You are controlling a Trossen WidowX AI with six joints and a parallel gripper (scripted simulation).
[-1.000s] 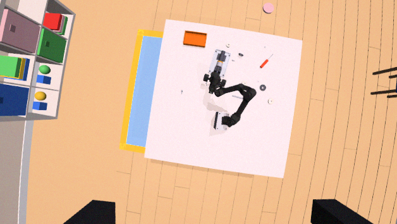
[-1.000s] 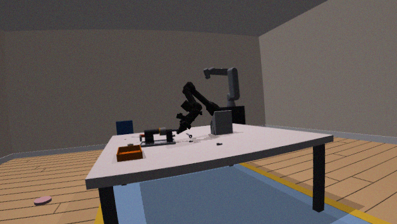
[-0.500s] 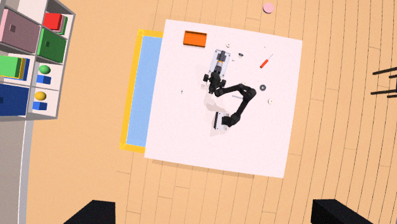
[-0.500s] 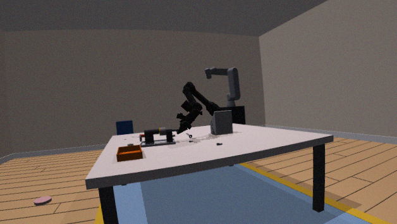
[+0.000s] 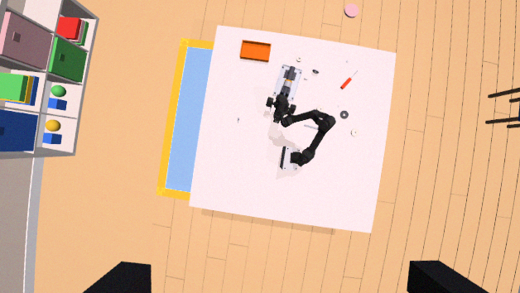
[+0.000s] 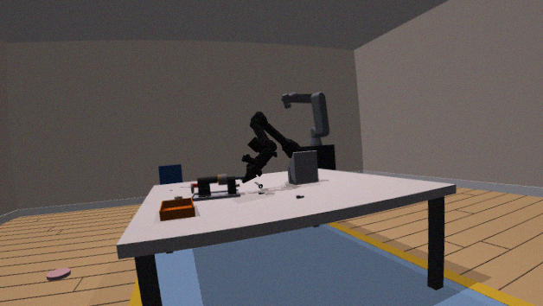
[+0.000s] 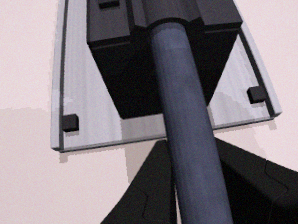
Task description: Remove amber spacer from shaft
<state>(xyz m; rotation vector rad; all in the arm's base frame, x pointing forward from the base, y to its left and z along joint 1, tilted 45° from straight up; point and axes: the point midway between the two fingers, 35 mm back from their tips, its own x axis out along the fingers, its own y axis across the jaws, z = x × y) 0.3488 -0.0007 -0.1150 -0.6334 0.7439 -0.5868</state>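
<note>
Right now the grey-blue shaft is 5 cm ahead of my gripper tip, 1 cm to the right of it and 2 cm above it. Also, from my gripper tip: amber spacer (11 cm ahead, 3 cm to the right, 2 cm above); orange tray (34 cm ahead, 20 cm to the left, 5 cm below).
</note>
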